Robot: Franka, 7 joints.
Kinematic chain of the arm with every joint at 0, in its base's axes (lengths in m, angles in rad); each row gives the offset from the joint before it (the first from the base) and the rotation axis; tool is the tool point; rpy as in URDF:
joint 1: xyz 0 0 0.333 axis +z
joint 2: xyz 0 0 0 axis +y
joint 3: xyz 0 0 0.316 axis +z
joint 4: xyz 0.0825 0 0 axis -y
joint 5: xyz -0.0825 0 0.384 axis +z
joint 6: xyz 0 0 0 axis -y
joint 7: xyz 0.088 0 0 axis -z
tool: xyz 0 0 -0.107 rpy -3.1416 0 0
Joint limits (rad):
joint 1: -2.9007..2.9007
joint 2: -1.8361..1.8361
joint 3: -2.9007..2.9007
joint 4: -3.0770..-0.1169
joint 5: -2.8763..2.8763
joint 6: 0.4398..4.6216
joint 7: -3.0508..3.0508
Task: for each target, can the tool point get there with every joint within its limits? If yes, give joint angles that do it. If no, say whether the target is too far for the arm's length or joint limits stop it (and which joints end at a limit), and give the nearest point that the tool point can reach.
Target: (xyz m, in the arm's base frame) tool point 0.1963 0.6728 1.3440
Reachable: no: too far | nearest point 0.1369 0.4692 1.0380 | short by 0.372 m
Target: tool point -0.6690 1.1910 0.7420
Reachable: no: too far | nearest point -0.4025 0.7165 0.5791 | short by 0.568 m
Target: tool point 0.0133 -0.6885 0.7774
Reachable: yes | joints 1.3312 -0.7759 -1.9388 -0.4004 -1.2466 1.7035 -1.8602
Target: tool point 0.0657 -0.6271 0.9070
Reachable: yes | joints -1.7196 0.4917 0.4582 -0.6543 -0.6912 2.7233 -0.6486
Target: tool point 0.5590 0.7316 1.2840
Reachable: no: too far | nearest point 0.3623 0.4742 0.9494 | short by 0.466 m
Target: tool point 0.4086 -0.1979 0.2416
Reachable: yes | joints -0.7089 0.1126 0.1637 -2.4582 1.2020 2.1265 -2.2727
